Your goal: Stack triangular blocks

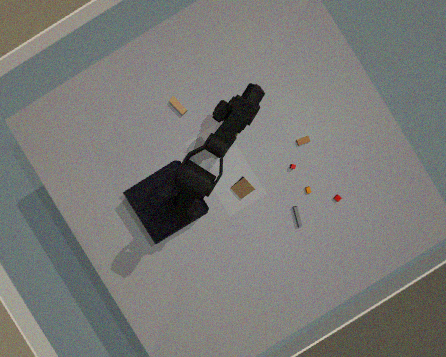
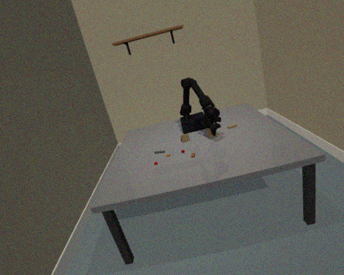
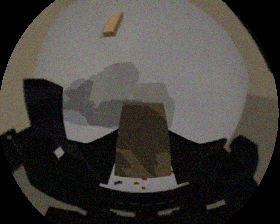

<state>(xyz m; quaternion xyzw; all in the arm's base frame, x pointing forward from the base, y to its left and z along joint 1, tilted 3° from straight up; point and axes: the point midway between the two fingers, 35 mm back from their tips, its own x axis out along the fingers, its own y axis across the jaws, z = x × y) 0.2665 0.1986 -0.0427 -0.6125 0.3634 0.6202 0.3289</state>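
My gripper tip is 1 cm to the left of the tan triangular block and 1 cm below it. The rest, counted from my gripper tip: grey bar: 40 cm to the right, 10 cm ahead, 3 cm below; orange cube: 32 cm to the right, 18 cm ahead, 3 cm below.
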